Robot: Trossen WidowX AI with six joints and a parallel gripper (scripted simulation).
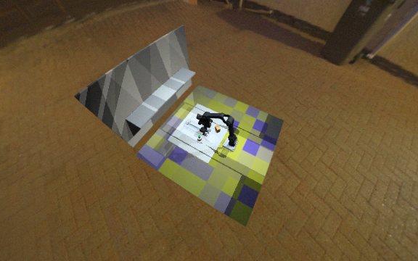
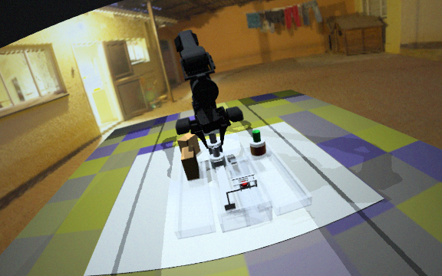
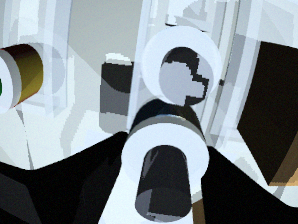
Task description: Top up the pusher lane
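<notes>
My gripper tip is now 8 cm to the left of the tan box, 2 cm short of it and 2 cm above it. Also, from my gripper tip: pusher mechanism 15 cm ahead, 1 cm below.
</notes>
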